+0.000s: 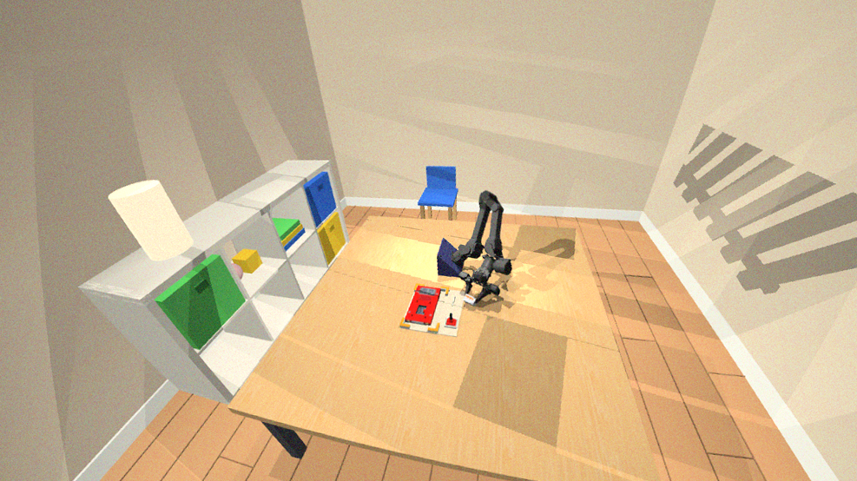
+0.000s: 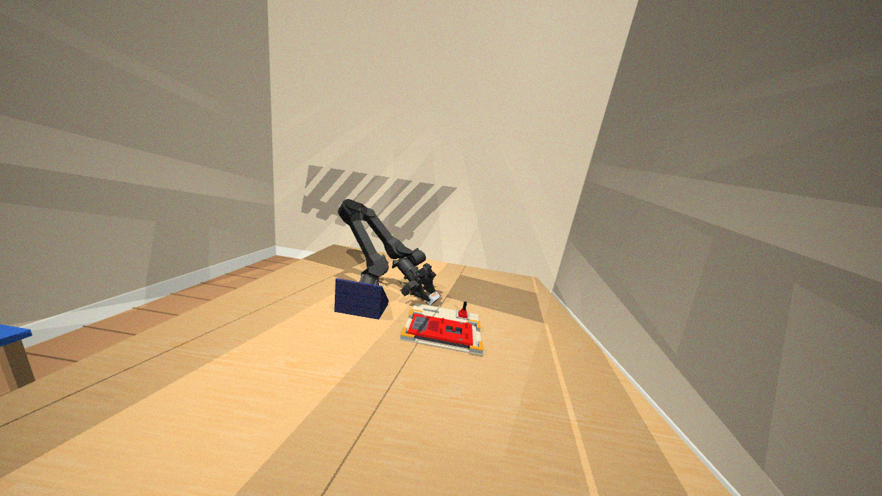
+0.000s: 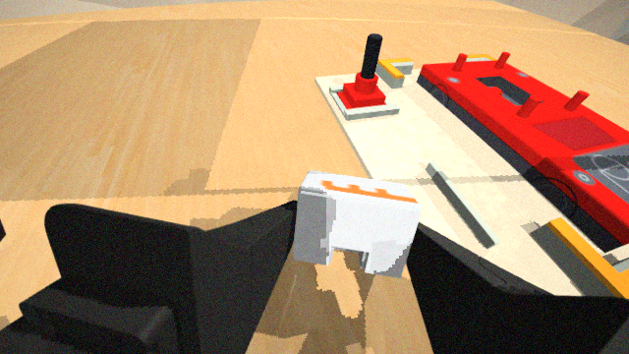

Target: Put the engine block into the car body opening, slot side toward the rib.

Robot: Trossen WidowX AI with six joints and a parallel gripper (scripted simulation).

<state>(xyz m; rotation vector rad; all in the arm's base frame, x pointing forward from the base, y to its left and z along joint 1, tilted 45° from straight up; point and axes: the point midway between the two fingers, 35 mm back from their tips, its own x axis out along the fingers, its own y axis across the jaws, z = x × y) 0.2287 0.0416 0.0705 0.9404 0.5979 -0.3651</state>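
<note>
The grey engine block lies 10 mm behind my gripper tip.
</note>
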